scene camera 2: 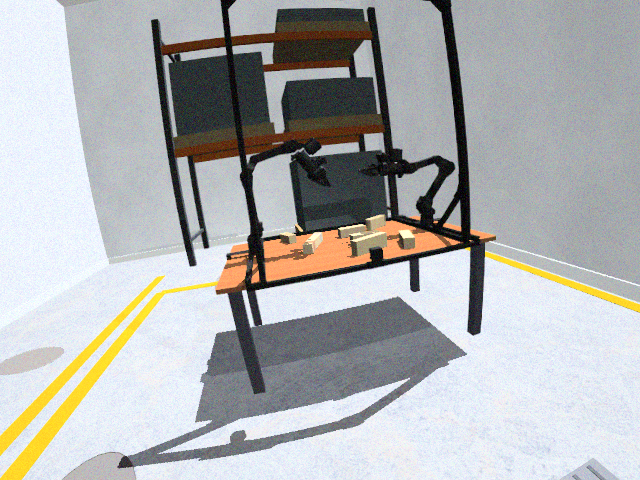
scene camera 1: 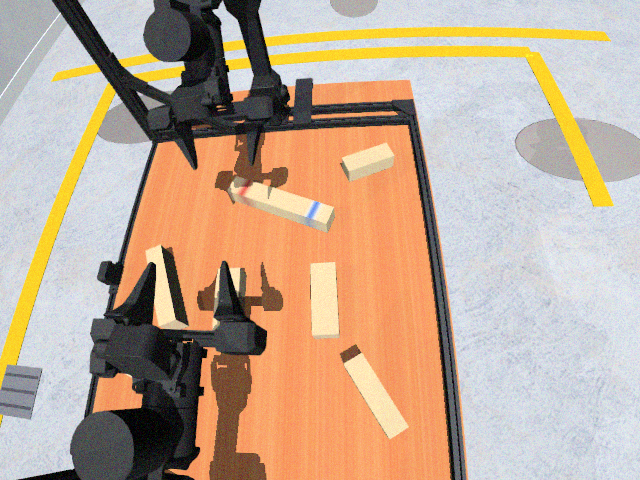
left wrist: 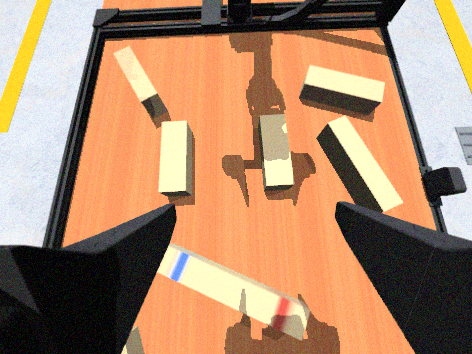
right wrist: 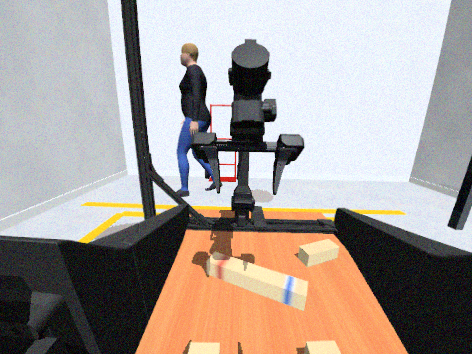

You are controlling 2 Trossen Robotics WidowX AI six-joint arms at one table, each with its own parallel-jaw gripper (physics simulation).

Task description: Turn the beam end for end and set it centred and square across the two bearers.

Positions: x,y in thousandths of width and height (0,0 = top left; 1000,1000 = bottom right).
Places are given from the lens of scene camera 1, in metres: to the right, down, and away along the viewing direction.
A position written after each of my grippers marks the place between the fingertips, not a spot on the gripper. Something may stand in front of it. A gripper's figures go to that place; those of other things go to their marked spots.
my left gripper (scene camera 1: 349,349): -0.15, -0.11, 0.51
my right gripper (scene camera 1: 293,547): -0.15, 0.03, 0.39
beam (scene camera 1: 491,447): -0.01, -0.06, 0.74
